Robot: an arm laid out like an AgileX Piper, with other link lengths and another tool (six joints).
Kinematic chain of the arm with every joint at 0, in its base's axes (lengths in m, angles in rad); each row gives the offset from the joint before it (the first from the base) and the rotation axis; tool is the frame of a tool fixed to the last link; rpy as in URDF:
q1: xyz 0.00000 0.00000 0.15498 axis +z
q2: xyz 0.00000 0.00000 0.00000 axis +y
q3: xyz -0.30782 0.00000 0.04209 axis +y
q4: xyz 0.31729 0.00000 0.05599 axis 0.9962 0 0.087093
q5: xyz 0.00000 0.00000 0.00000 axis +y
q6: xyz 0.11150 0.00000 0.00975 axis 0.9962 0 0.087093
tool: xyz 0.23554 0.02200 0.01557 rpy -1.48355 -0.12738 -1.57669
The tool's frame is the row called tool.
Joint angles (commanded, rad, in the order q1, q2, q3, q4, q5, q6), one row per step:
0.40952 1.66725 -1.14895 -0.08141 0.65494 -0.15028
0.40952 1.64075 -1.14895 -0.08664 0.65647 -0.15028
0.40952 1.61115 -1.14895 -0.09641 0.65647 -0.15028
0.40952 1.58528 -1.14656 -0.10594 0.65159 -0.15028
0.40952 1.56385 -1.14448 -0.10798 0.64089 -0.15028
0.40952 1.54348 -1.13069 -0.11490 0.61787 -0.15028
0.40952 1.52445 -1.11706 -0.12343 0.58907 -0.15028
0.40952 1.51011 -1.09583 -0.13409 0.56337 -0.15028
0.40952 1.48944 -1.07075 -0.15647 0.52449 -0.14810
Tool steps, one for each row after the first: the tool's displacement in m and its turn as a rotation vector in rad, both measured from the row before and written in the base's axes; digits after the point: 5 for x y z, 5 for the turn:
0.00275 -0.00010 0.01381 0.00551 -0.02483 0.00200
0.00349 -0.00083 0.01578 0.00350 -0.03075 0.00371
0.00323 -0.00073 0.01357 0.00327 -0.02947 0.00385
0.00359 0.00141 0.01249 0.01053 -0.02812 0.00176
0.00286 0.00041 0.00851 0.00648 -0.02930 0.00466
0.00417 0.00095 0.00917 0.00711 -0.03397 0.00595
0.00069 -0.00096 0.00214 -0.00090 -0.02067 0.00652
0.00345 -0.00127 0.00657 -0.00284 -0.03854 0.01090

